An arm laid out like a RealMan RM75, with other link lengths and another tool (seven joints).
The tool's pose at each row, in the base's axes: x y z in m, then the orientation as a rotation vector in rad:
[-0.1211 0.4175 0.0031 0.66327 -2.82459 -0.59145]
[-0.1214 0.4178 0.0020 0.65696 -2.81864 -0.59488]
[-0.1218 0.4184 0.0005 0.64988 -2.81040 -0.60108]
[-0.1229 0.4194 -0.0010 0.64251 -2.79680 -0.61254]
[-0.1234 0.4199 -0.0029 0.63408 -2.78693 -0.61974]
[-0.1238 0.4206 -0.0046 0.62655 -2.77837 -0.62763]
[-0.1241 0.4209 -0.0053 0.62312 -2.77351 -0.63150]
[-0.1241 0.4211 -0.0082 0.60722 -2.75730 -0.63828]
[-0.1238 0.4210 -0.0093 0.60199 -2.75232 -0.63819]
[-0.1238 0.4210 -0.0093 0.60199 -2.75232 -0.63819]
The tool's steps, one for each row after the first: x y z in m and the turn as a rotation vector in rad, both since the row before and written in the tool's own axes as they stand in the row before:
[0.0000 -0.0001 0.0012 -0.00472 0.00473 0.00414]
[-0.0001 0.0000 0.0017 -0.00724 0.00594 0.00446]
[0.0004 0.0006 0.0020 -0.01225 0.00907 0.00429]
[0.0000 -0.0002 0.0020 -0.00861 0.00706 0.00535]
[-0.0002 0.0000 0.0019 -0.00850 0.00554 0.00461]
[0.0000 0.0000 0.0008 -0.00437 0.00329 0.00211]
[-0.0005 -0.0012 0.0026 -0.01146 0.01314 0.01088]
[-0.0004 -0.0007 0.0008 -0.00226 0.00476 0.00387]
[0.0000 0.0000 0.0000 0.00000 0.00000 0.00000]

